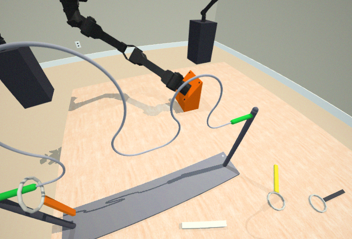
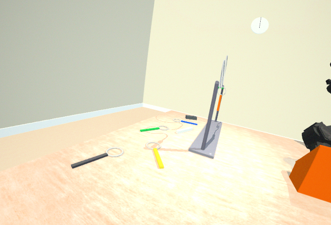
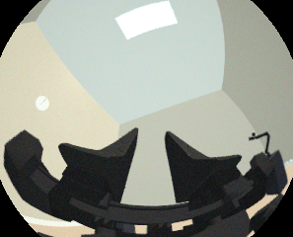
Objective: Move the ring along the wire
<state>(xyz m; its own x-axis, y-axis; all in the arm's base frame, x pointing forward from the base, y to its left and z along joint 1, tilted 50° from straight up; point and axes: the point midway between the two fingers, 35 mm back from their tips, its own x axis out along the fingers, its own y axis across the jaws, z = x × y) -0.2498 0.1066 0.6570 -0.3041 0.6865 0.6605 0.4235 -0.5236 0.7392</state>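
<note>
The orange-handled ring is 710 mm ahead of my gripper tip, 130 mm to the right of it and 390 mm below it. The rest, counted from my gripper tip: yellow-handled ring 930 mm ahead, 480 mm to the left, 600 mm below; white bar 880 mm ahead, 180 mm to the left, 600 mm below; dark-handled ring 1060 mm ahead, 620 mm to the left, 600 mm below.
</note>
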